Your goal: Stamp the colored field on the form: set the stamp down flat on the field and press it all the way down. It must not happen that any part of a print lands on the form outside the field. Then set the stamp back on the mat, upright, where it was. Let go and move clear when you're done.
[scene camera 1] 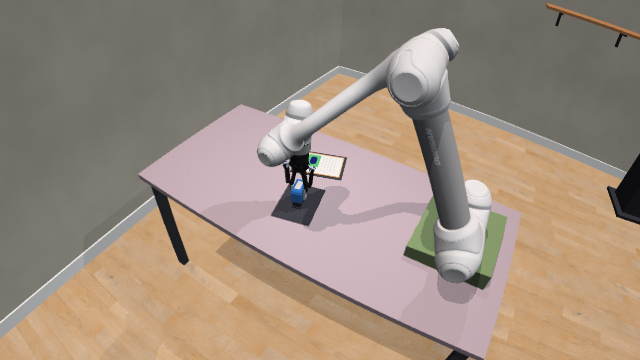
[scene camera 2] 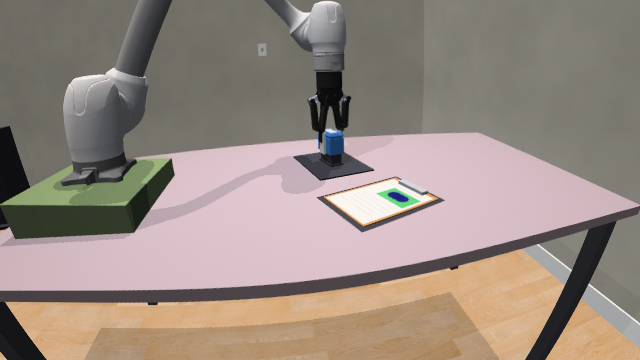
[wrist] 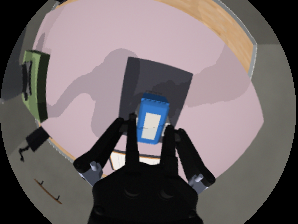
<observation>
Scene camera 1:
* my gripper: 299, 196
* clipboard: 327, 166
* mat: 283, 210
</observation>
